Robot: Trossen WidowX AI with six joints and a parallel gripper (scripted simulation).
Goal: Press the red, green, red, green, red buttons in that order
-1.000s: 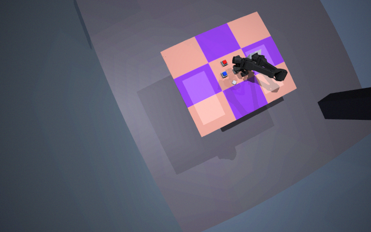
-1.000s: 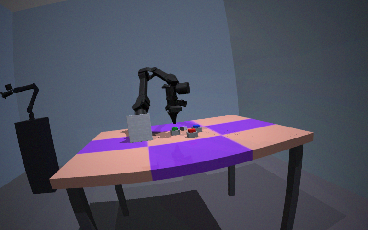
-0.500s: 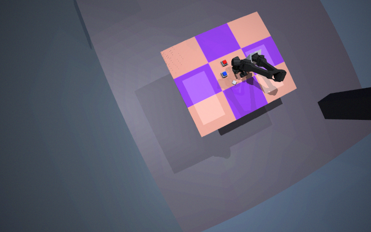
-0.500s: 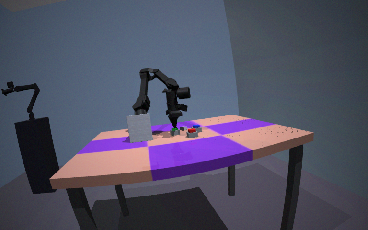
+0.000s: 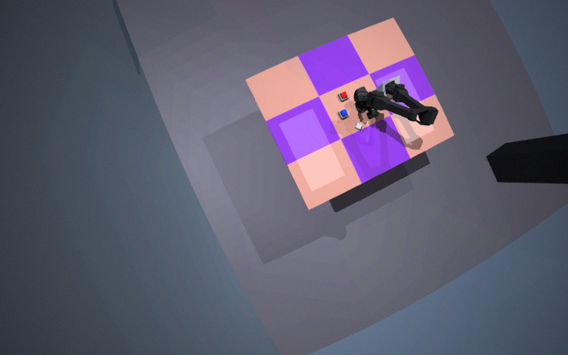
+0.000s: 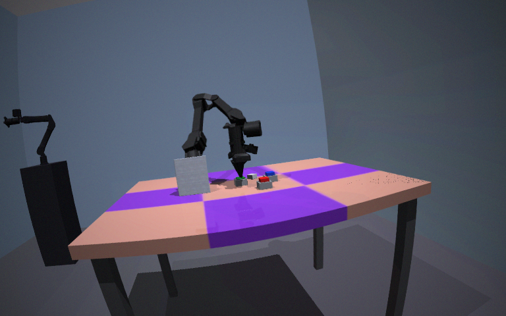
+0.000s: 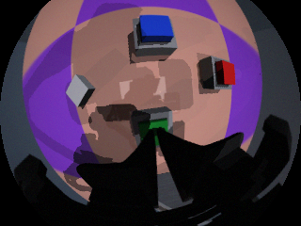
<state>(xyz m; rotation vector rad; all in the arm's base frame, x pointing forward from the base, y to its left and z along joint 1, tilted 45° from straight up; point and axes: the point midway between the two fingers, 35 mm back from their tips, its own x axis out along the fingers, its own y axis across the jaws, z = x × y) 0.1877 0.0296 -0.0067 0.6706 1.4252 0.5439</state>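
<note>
The green button is 1 cm below my gripper tip. From my gripper tip the other things lie so: red button (12 cm to the right, 6 cm ahead); small white block (9 cm to the left, 7 cm ahead, 2 cm below); blue button (12 cm ahead, 2 cm to the right).
</note>
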